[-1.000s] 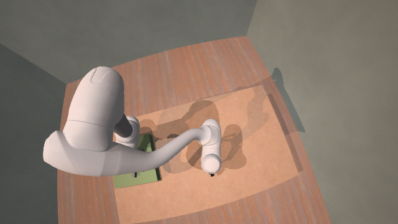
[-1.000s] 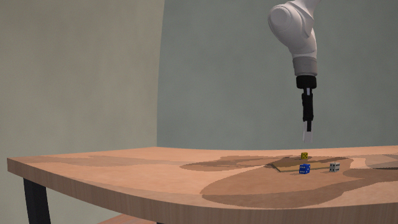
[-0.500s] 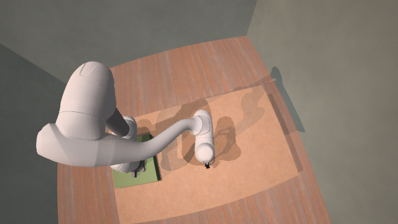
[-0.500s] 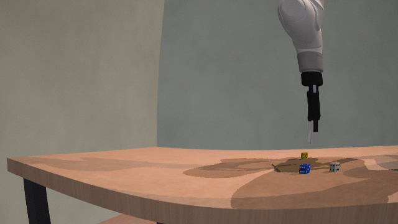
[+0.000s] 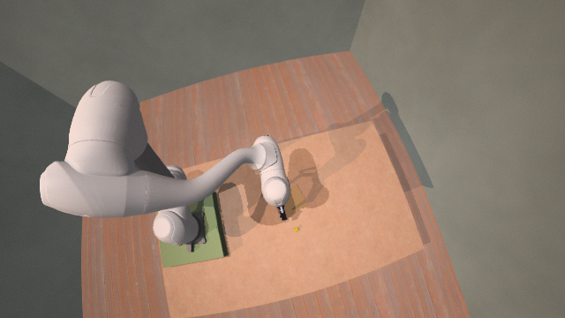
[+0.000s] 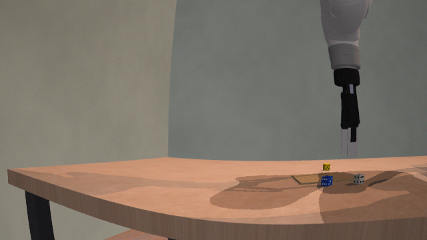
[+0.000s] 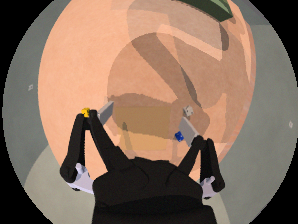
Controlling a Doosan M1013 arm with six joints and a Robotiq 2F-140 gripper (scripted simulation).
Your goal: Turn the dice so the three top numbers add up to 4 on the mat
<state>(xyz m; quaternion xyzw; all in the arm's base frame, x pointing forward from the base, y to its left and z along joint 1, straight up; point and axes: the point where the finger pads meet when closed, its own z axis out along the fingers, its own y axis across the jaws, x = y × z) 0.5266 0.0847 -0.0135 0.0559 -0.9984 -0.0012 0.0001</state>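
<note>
The white die lies 100 mm to the left of my hand, 50 mm below it and 30 mm behind it. Also, from my hand: yellow die: 160 mm to the right, 70 mm ahead, 50 mm below; tan mat: 70 mm ahead, 60 mm below, 10 mm to the left; blue die: 120 mm to the left, 50 mm below, 50 mm ahead.
</note>
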